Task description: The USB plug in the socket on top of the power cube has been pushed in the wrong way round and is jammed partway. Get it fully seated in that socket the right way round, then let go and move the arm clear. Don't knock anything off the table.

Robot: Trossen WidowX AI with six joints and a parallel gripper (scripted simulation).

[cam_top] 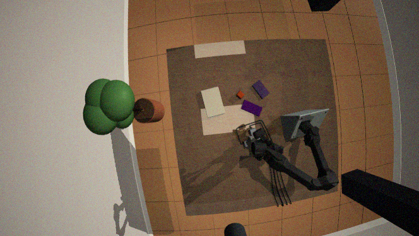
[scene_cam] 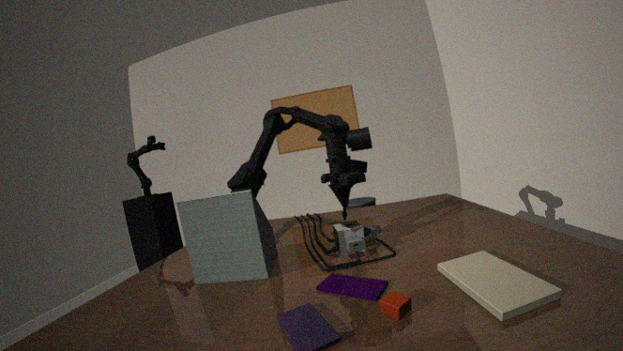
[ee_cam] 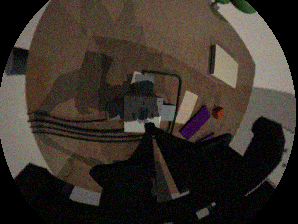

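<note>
Right now my gripper tip is 2 cm above the dark USB plug. Also, from my gripper tip: orange block 4 cm ahead, 32 cm to the right, 12 cm below; cream book 24 cm ahead, 31 cm to the right, 13 cm below.
</note>
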